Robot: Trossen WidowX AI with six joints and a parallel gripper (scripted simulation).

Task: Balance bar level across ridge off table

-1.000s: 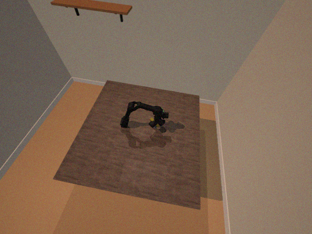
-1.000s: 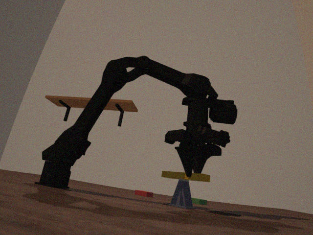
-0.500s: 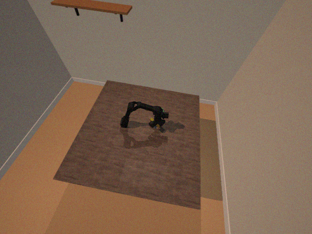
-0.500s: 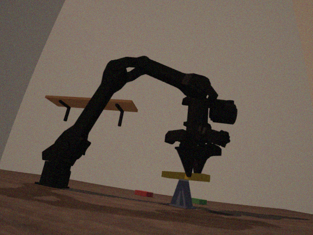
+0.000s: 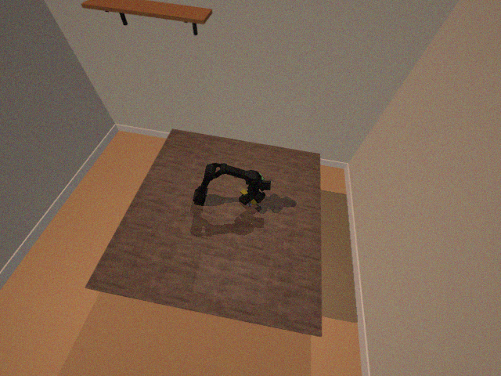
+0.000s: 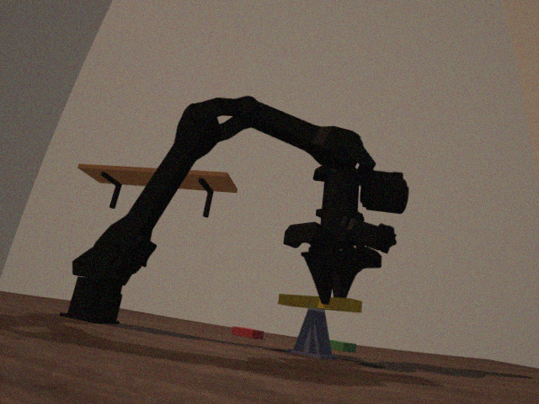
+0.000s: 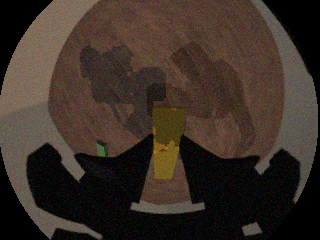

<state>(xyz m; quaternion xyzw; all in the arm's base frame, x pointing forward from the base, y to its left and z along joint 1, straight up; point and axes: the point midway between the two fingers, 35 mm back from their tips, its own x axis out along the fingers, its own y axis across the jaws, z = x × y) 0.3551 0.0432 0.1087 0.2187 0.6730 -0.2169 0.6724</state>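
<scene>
Right now my gripper tip is 2 cm past the yellow bar and 2 cm to the right of it. The rest, counted from my gripper tip: small red block (17 cm behind, 24 cm to the left, 7 cm below); small green block (3 cm ahead, 25 cm to the left, 7 cm below).
</scene>
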